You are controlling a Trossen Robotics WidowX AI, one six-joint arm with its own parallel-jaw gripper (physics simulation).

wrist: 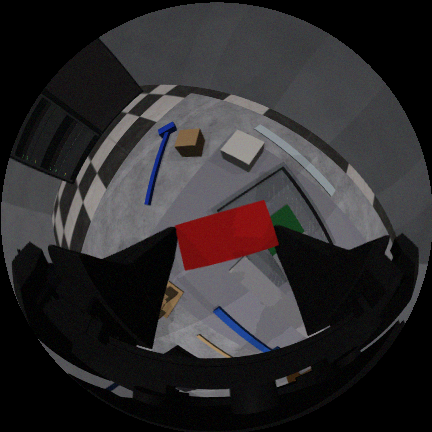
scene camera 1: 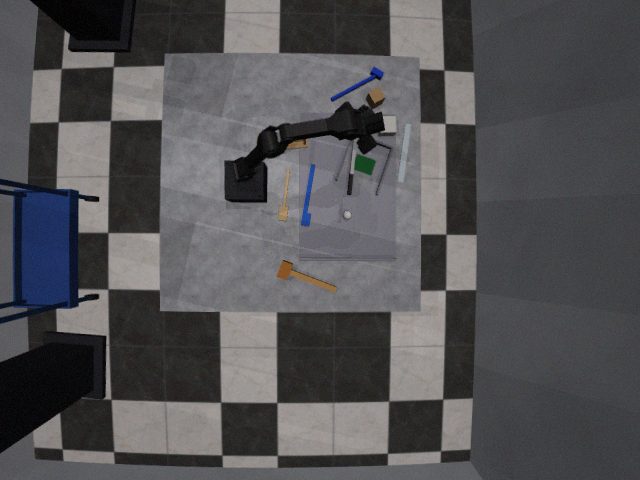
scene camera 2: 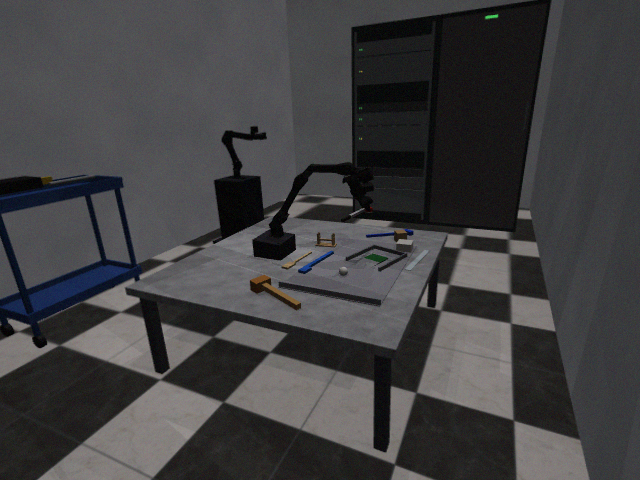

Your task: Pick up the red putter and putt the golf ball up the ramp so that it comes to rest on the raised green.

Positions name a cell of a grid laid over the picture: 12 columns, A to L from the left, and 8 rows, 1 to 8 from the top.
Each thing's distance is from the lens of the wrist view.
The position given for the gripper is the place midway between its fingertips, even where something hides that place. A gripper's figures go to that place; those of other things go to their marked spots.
gripper (wrist: G5): 10 cm
red putter (wrist: G5): 9 cm
tan block (wrist: F3): 40 cm
white cube (wrist: G3): 37 cm
pale bar (wrist: H3): 46 cm
The marked spots on the pale bar and the white cube are 13 cm apart.
